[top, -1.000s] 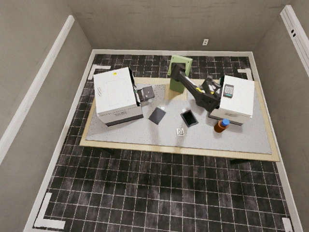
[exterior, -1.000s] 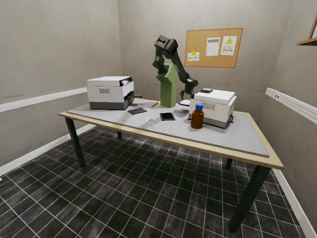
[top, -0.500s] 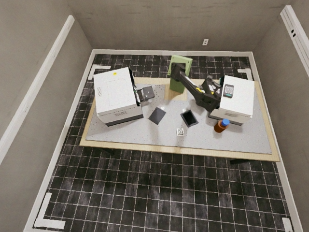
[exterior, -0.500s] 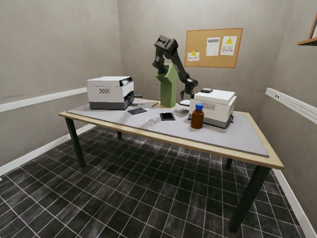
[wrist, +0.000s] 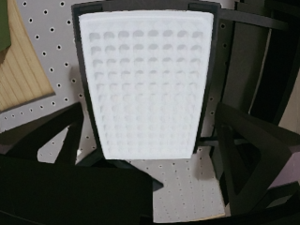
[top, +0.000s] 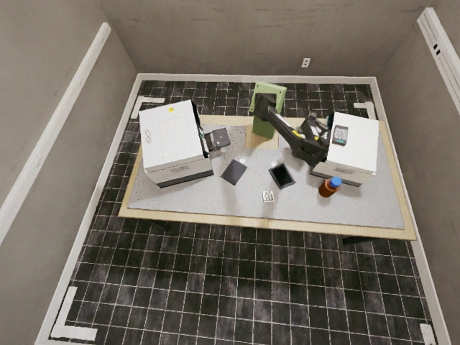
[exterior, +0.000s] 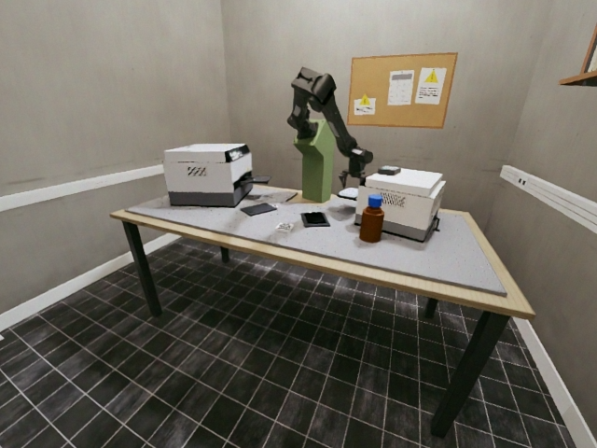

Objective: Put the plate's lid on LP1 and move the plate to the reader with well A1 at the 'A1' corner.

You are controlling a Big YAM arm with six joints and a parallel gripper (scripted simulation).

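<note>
Now: the white well plate 2 cm below my hand. The rest, counted from my hand: brown capped bottle: 32 cm ahead, 14 cm to the left, 1 cm below; dark flat lid: 22 cm ahead, 14 cm to the right, 11 cm below.
</note>
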